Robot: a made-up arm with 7 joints.
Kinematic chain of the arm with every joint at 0, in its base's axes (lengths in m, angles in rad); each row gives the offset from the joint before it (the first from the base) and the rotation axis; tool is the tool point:
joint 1: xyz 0 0 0.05 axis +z
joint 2: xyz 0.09 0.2 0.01 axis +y
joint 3: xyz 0.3 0.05 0 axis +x
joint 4: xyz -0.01 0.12 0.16 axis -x
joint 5: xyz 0.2 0 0 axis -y
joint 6: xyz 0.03 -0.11 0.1 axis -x
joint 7: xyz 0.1 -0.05 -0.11 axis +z
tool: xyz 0 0.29 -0.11
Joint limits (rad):
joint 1: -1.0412..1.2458
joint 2: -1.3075..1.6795
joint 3: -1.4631..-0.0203
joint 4: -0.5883..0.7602
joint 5: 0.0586..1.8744
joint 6: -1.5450..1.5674
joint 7: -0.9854..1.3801
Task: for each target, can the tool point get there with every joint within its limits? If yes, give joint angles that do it. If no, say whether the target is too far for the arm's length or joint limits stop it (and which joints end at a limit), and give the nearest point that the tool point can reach.
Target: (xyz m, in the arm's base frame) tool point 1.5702 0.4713 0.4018
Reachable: no: too far | nearest point 1.1125 0.3339 0.2941 | short by 0.490 m
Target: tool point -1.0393 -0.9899 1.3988
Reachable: no: too far | nearest point -0.5030 -0.2106 0.8197 | short by 1.109 m
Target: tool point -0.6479 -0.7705 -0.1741
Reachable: no: joint limits stop it (at a limit: joint 1, joint 2, joint 3, joint 4) | nearest point -0.6301 -0.1883 -0.2967 | short by 0.595 m
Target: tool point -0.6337 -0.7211 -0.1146
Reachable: no: joint limits stop it (at a limit: joint 1, joint 2, joint 3, joint 4) | nearest point -0.6202 -0.1794 -0.2580 | short by 0.561 m
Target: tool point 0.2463 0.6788 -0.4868
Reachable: yes | joints 0.1574 0.9423 -0.8410 0.6152 1.5048 -0.1058 -0.1494
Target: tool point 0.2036 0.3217 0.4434
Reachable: yes | joints 0.5984 -0.7692 -0.6492 -0.0109 0.2597 1.2001 0.7703
